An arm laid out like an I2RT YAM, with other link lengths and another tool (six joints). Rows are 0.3 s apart.
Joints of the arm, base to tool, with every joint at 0 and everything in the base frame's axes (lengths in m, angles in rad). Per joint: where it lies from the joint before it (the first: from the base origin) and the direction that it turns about. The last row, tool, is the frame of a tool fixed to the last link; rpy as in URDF.
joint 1: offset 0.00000 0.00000 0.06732 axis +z
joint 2: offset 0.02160 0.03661 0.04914 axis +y
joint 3: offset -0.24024 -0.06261 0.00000 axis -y
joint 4: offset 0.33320 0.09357 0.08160 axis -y
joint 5: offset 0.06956 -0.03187 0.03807 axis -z
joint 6: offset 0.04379 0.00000 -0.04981 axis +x
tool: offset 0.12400 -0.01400 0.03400 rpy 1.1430 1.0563 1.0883
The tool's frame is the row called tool.
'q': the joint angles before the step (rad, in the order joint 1, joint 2, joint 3, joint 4, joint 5, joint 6). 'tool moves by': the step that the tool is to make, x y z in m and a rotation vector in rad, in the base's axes. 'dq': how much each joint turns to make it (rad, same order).
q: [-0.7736 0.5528 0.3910 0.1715 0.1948 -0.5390]
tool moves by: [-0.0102 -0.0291 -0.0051 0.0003 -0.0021 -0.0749]
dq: [-0.0640 0.0940 0.0241 0.0708 0.0109 0.0016]
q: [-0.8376 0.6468 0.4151 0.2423 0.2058 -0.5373]
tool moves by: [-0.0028 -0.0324 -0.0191 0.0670 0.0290 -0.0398]
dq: [-0.0624 0.1358 0.0588 0.0031 -0.0232 0.0209]
